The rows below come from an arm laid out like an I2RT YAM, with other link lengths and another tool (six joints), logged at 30 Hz.
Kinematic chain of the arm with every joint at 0, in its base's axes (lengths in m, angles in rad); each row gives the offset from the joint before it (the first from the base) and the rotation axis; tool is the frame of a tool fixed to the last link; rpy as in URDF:
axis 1: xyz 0 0 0.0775 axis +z
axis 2: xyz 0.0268 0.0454 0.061 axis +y
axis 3: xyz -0.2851 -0.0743 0 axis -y
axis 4: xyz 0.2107 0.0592 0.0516 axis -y
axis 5: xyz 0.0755 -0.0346 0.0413 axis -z
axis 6: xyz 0.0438 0 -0.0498 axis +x
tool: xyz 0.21 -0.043 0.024 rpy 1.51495 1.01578 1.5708
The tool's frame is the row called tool.
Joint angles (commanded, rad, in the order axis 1, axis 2, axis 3, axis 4, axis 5, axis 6), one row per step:
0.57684 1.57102 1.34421 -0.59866 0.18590 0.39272
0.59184 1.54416 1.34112 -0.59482 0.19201 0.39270
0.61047 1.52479 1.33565 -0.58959 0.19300 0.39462
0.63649 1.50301 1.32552 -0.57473 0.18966 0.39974
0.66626 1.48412 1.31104 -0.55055 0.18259 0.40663
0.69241 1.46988 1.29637 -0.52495 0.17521 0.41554
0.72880 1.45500 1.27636 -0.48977 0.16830 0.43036
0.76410 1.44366 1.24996 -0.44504 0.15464 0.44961
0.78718 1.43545 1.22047 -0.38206 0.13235 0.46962
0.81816 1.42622 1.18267 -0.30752 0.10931 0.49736
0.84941 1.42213 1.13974 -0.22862 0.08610 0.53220
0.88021 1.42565 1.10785 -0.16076 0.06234 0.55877
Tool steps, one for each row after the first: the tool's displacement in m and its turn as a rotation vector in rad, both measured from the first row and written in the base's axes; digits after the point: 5 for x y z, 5 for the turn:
-0.00322 0.00430 0.01142 0.01152 -0.02548 0.01081
-0.00752 0.01129 0.01845 0.02319 -0.04117 0.02735
-0.01308 0.02275 0.02619 0.04432 -0.06001 0.05208
-0.01913 0.03717 0.03265 0.07064 -0.07784 0.08214
-0.02455 0.05029 0.03738 0.09681 -0.09160 0.10763
-0.03225 0.06765 0.04216 0.13065 -0.10630 0.13933
-0.04066 0.08634 0.04442 0.17131 -0.11500 0.17234
-0.04564 0.10398 0.04832 0.22390 -0.12845 0.20013
-0.05380 0.12459 0.05185 0.28542 -0.13927 0.23261
-0.06333 0.14480 0.05190 0.34796 -0.14008 0.26189
-0.07344 0.16506 0.05158 0.39979 -0.13596 0.29680

